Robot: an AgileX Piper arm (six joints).
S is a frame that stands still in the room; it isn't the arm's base.
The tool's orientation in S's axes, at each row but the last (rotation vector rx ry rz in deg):
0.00 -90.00 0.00
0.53 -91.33 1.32
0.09 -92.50 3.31
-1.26 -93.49 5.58
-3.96 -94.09 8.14
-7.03 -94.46 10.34
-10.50 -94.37 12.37
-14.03 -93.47 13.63
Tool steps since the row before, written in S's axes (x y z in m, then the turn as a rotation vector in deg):
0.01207 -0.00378 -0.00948 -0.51 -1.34 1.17
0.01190 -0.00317 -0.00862 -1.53 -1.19 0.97
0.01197 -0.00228 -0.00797 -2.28 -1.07 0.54
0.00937 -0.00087 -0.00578 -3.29 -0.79 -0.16
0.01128 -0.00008 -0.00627 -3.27 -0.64 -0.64
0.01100 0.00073 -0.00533 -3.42 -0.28 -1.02
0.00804 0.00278 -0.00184 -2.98 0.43 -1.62
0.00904 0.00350 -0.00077 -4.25 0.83 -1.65
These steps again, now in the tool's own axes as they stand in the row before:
-0.00948 -0.00378 -0.01207 1.17 -1.34 0.51
-0.00892 -0.00333 -0.01163 1.00 -1.17 1.53
-0.00857 -0.00243 -0.01152 0.60 -1.00 2.29
-0.00641 -0.00085 -0.00895 -0.01 -0.63 3.33
-0.00708 0.00030 -0.01079 -0.46 -0.41 3.34
-0.00603 0.00142 -0.01056 -0.76 0.02 3.50
-0.00179 0.00307 -0.00794 -1.20 0.85 3.09
-0.00034 0.00371 -0.00898 -1.01 1.22 4.35

